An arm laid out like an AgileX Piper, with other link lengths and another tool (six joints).
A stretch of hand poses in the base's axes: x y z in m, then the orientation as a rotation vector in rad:
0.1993, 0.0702, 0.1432, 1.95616, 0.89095, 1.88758
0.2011, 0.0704, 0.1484, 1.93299, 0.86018, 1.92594
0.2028, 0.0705, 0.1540, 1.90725, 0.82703, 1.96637
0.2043, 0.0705, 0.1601, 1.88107, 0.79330, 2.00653
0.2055, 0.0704, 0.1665, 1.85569, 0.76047, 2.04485
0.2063, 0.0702, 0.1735, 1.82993, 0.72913, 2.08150
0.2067, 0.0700, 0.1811, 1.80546, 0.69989, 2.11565
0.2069, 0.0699, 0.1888, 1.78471, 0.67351, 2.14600
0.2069, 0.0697, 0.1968, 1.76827, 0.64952, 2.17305
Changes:
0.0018, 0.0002, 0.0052, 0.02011, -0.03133, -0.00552
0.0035, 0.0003, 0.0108, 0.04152, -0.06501, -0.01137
0.0050, 0.0003, 0.0169, 0.06343, -0.09867, -0.01711
0.0062, 0.0002, 0.0233, 0.08501, -0.13083, -0.02238
0.0070, 0.0000, 0.0303, 0.10556, -0.16224, -0.02702
0.0074, -0.0002, 0.0379, 0.12507, -0.19153, -0.03088
0.0076, -0.0003, 0.0456, 0.14345, -0.21673, -0.03392
0.0076, -0.0005, 0.0536, 0.16126, -0.23769, -0.03622

